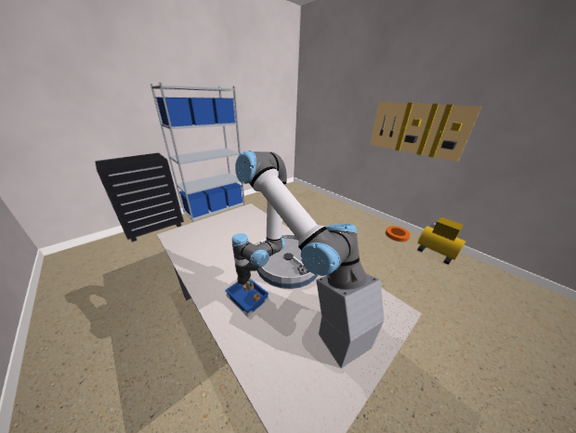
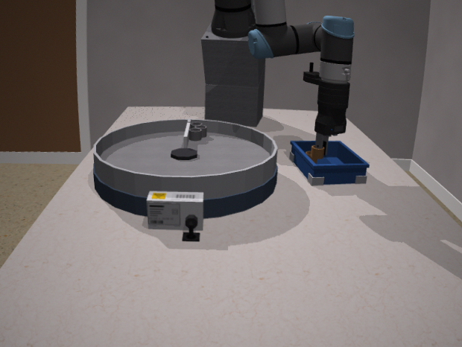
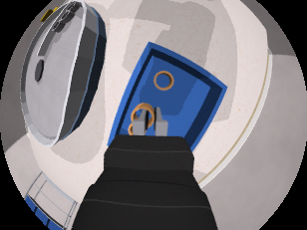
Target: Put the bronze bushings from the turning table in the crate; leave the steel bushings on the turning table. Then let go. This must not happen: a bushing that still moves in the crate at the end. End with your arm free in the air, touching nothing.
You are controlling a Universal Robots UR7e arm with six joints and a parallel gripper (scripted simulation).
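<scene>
My hand is 20 mm to the right of the blue crate and 40 mm above it. From my hand the other things lie so: grey turning table: 10 mm behind, 340 mm to the right, 10 mm below.
</scene>
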